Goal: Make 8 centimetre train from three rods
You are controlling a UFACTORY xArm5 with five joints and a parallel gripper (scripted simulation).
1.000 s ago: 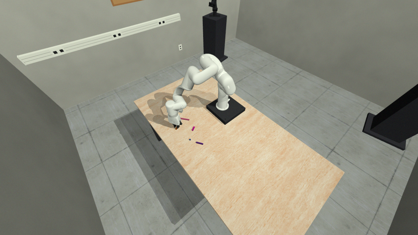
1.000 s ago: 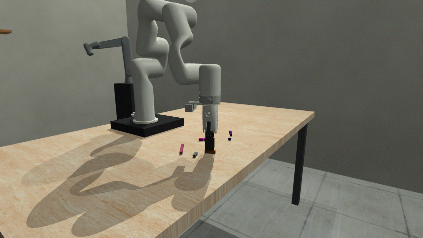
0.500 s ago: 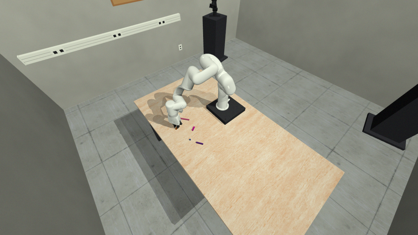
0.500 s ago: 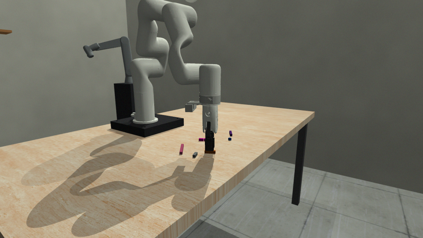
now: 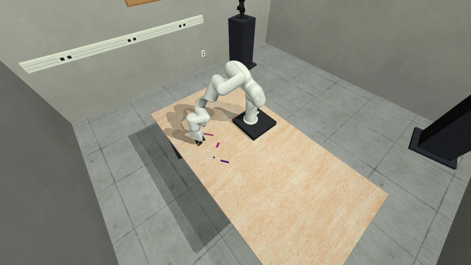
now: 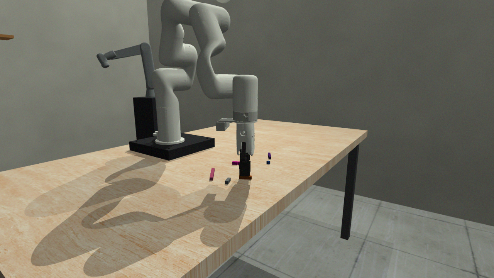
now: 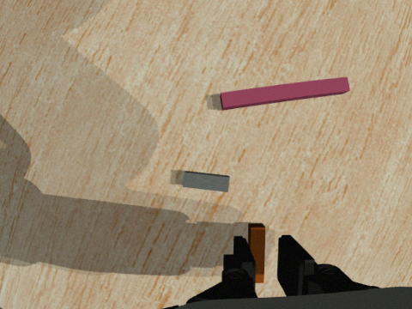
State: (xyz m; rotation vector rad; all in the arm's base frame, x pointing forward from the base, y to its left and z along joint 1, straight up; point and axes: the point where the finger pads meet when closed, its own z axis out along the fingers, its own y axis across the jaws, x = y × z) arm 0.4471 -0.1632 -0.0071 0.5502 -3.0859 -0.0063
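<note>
Right now the orange rod is 3 cm below my hand. Also, from my hand: grey rod 3 cm behind, 5 cm to the right, 3 cm below; then pink rod 11 cm behind, 2 cm to the right, 3 cm below; then blue rod 1 cm ahead, 18 cm to the left, 3 cm below.
</note>
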